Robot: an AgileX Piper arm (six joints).
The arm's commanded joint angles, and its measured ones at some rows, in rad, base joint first. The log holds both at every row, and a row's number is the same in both.
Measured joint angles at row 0:
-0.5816 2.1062 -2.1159 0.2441 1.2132 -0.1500
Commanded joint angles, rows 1 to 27:
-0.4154 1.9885 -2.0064 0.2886 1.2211 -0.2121
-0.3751 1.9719 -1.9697 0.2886 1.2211 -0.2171
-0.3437 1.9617 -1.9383 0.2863 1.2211 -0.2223
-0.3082 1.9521 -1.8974 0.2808 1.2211 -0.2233
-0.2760 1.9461 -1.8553 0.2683 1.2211 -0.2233
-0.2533 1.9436 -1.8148 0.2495 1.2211 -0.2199
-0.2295 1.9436 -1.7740 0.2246 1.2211 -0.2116
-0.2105 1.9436 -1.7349 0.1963 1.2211 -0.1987
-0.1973 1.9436 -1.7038 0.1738 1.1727 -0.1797
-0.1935 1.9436 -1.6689 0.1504 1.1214 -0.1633
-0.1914 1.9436 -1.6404 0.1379 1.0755 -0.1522
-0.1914 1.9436 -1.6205 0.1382 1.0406 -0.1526
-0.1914 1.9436 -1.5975 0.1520 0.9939 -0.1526
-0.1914 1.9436 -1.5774 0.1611 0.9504 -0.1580
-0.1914 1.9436 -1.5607 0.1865 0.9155 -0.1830
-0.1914 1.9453 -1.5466 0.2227 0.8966 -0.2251
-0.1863 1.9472 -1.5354 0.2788 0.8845 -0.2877
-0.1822 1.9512 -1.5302 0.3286 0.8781 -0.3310
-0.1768 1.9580 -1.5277 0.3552 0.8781 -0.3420
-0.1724 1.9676 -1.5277 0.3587 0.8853 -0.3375
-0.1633 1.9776 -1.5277 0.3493 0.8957 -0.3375
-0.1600 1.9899 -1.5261 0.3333 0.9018 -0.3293
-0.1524 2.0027 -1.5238 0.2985 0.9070 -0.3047
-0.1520 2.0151 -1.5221 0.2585 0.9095 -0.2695
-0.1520 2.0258 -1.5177 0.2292 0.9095 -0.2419
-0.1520 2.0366 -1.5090 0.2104 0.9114 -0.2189
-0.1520 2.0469 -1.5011 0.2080 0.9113 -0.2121
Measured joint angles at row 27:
-0.1543 2.0083 -1.5262 0.2758 0.9033 -0.2763
